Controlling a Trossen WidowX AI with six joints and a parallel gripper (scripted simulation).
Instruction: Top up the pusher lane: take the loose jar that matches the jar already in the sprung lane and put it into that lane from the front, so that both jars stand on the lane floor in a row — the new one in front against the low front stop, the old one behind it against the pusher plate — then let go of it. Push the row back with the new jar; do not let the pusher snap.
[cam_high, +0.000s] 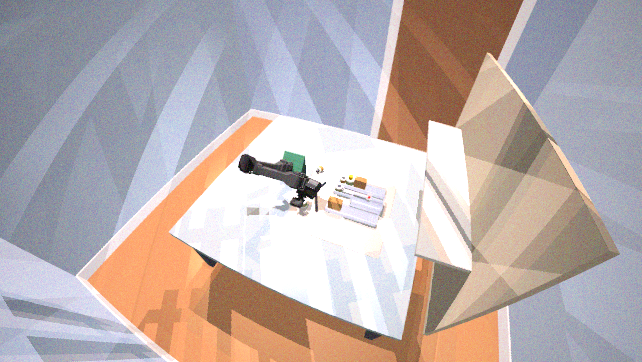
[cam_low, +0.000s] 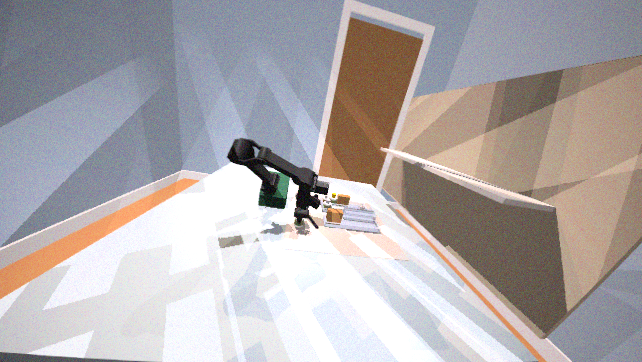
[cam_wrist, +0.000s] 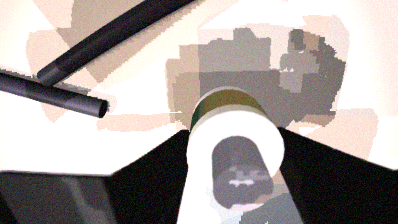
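The grey-lidded jar lies 25 cm to the left of my gripper tip, 17 cm ahead of it and 1 cm above it. Round my gripper tip: lane rack: 32 cm ahead, 14 cm to the left, 1 cm below.
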